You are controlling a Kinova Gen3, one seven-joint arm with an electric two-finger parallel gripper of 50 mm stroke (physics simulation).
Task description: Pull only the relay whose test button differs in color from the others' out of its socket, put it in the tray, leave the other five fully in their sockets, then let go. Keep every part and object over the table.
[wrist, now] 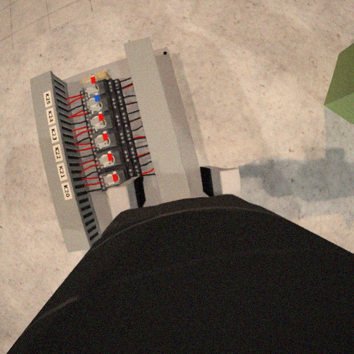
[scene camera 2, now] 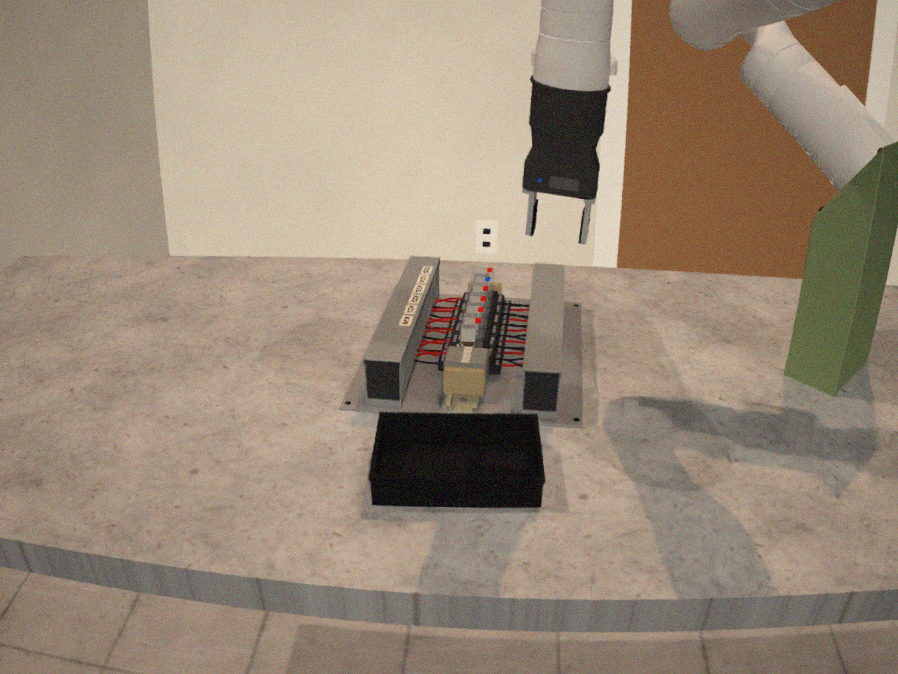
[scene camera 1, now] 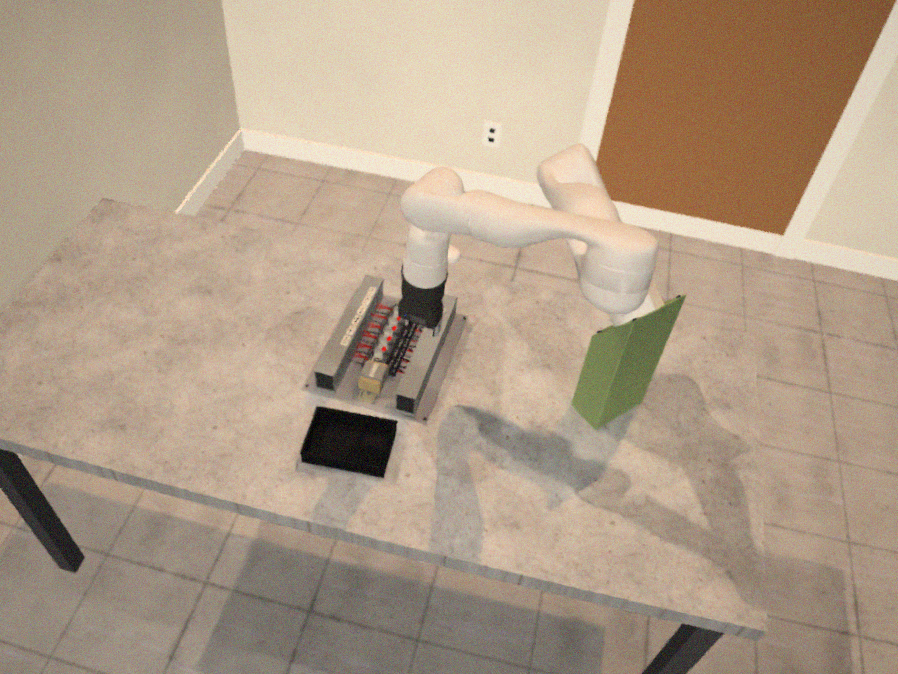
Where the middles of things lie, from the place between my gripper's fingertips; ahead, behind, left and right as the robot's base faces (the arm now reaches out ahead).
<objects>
Right now my hand is 10 cm short of the beige end block (scene camera 2: pixel 455 380), 3 cm to the right of it and 16 cm above it. Also, from my hand: grey base plate (scene camera 2: pixel 425 394) 8 cm ahead, 9 cm to the right, 19 cm below.
</objects>
